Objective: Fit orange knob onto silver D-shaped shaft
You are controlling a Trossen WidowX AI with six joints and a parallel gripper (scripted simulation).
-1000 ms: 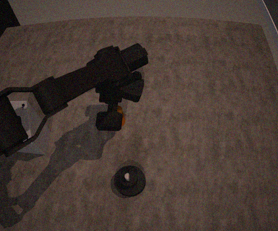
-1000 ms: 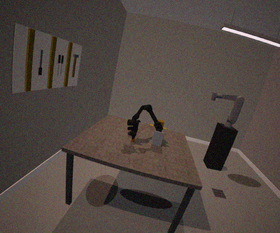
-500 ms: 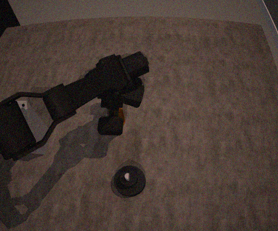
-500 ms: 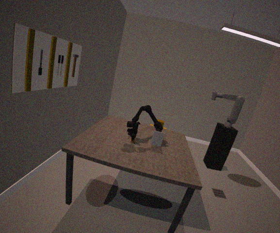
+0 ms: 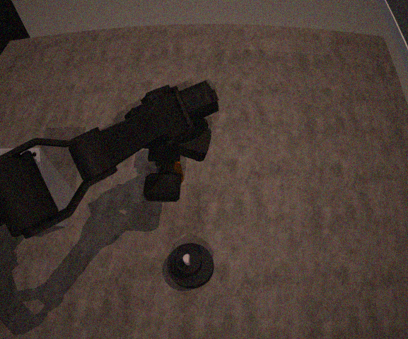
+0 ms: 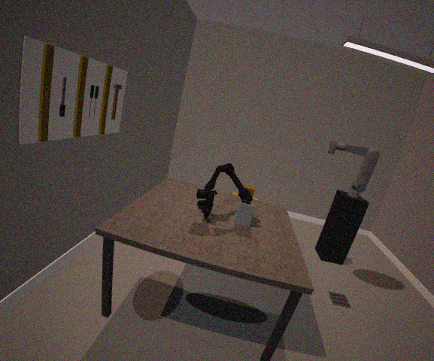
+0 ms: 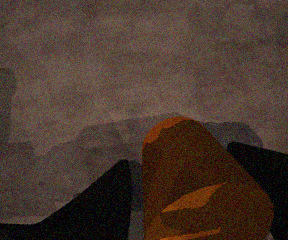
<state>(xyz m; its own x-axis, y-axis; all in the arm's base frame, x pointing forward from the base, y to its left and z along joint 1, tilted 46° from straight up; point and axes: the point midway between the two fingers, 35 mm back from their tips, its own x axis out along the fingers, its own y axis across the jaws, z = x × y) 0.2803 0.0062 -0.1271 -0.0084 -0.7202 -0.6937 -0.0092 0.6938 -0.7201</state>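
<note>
My gripper tip is now 50 mm short of the D-shaft pedestal, 190 mm to the left of it and 20 mm below it. Also, from my gripper tip: orange knob: 30 mm above.
</note>
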